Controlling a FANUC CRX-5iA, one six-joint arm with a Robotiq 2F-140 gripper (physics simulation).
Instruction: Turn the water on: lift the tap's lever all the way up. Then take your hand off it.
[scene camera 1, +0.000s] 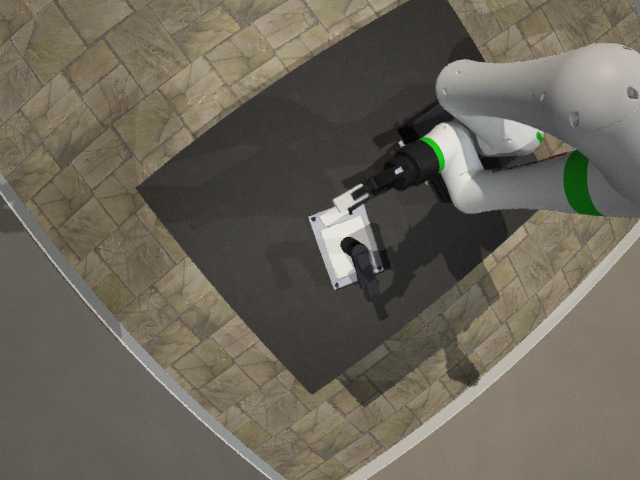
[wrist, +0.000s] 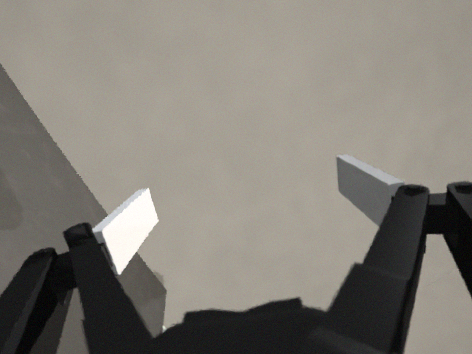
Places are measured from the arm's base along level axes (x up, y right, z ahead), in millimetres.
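Pixels of known places: gripper, fingertip midpoint: (scene camera 1: 328, 215) (wrist: 243, 189).
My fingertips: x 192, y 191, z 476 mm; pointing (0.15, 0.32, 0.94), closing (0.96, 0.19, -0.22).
Observation:
Behind a point stands the place of what it marks.
The dark tap (scene camera 1: 361, 260) @(x 48, y 17, z 493 mm) stands on a light grey base plate (scene camera 1: 322, 242) @(x -100, y 91, z 527 mm) near the middle of scene camera 1, its long dark part pointing toward the lower right. From above I cannot tell the lever from the spout, nor how high the lever stands. My gripper (scene camera 1: 343, 206) (wrist: 243, 189) @(x 193, y 191, z 476 mm) is open with white finger pads wide apart and nothing between them. In scene camera 1 it is over the plate's upper edge, apart from the tap's dark body; its height is hard to judge. The tap does not show in the wrist view.
A dark mat (scene camera 1: 222, 206) @(x -108, y 379, z 643 mm) lies under the plate, with stone tiles (scene camera 1: 118, 93) around it. The white arm (scene camera 1: 522, 188) @(x 357, y -15, z 199 mm) reaches in from the right and casts shadows on the mat. A pale curved edge (scene camera 1: 170, 379) borders the tiles. A darker grey area shows at the left of the wrist view.

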